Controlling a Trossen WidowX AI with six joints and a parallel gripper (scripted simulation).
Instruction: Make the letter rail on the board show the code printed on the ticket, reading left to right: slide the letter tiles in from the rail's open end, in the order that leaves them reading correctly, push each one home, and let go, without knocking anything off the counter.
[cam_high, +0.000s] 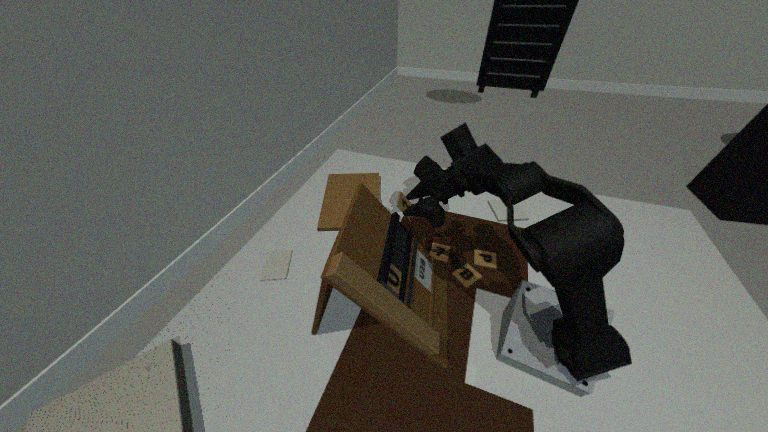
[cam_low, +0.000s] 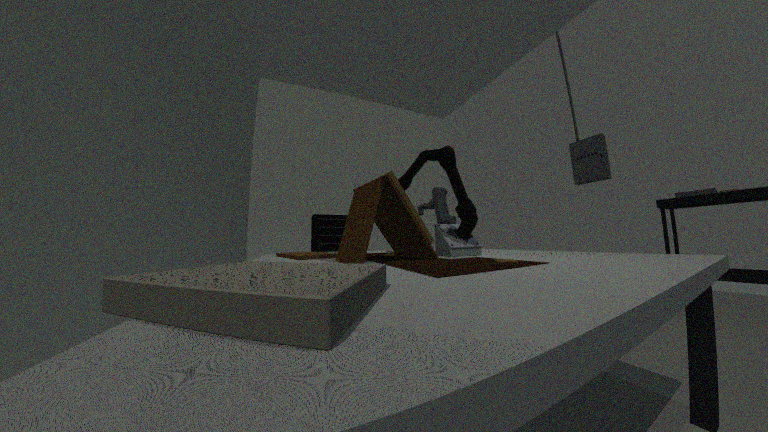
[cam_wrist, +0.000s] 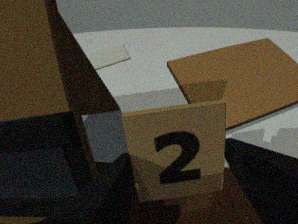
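The white ticket is 60 mm behind my gripper tip, 120 mm to the left of it and 80 mm below it. Round my gripper tip: brown mat: 160 mm behind, 190 mm to the left, 180 mm below; then flat tan panel: 220 mm ahead, 200 mm to the right, 170 mm below.
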